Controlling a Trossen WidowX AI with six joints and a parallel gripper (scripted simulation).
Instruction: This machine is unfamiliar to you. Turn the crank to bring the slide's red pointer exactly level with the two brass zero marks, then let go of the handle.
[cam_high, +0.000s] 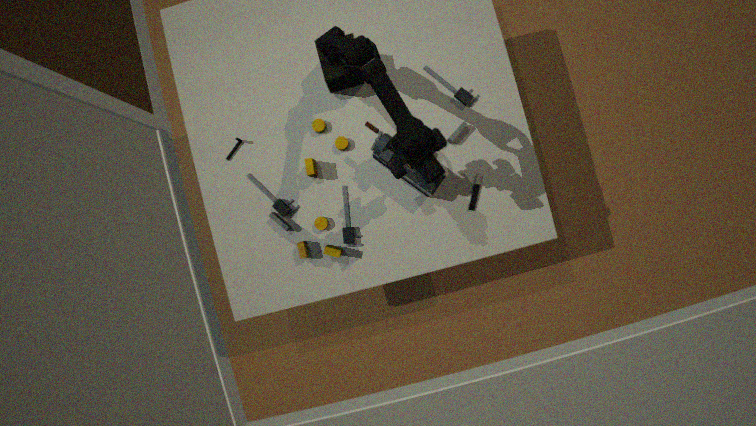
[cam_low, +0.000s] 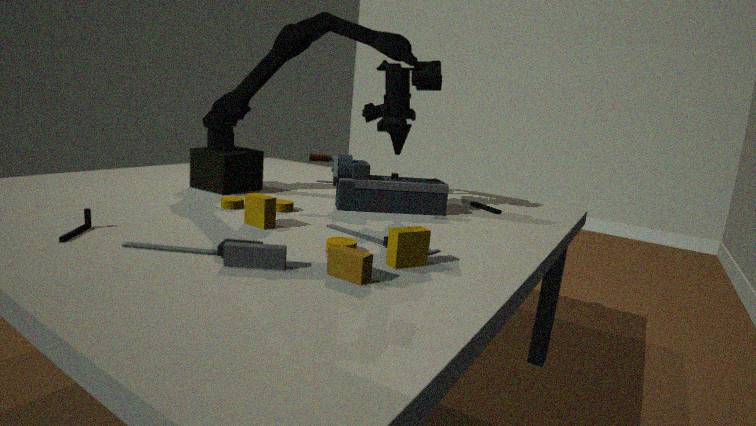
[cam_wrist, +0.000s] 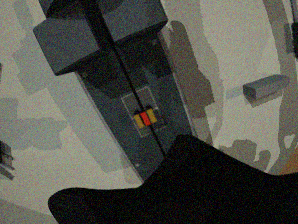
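Now: the slide 10 mm ahead of my gripper tip, 20 mm to the right of it and 50 mm below it. The rest, counted from my gripper tip: black l-shaped key 350 mm behind, 590 mm to the right, 120 mm below; black bar 180 mm ahead, 180 mm to the left, 130 mm below; brown crank handle 160 mm behind, 100 mm to the right, 20 mm below.
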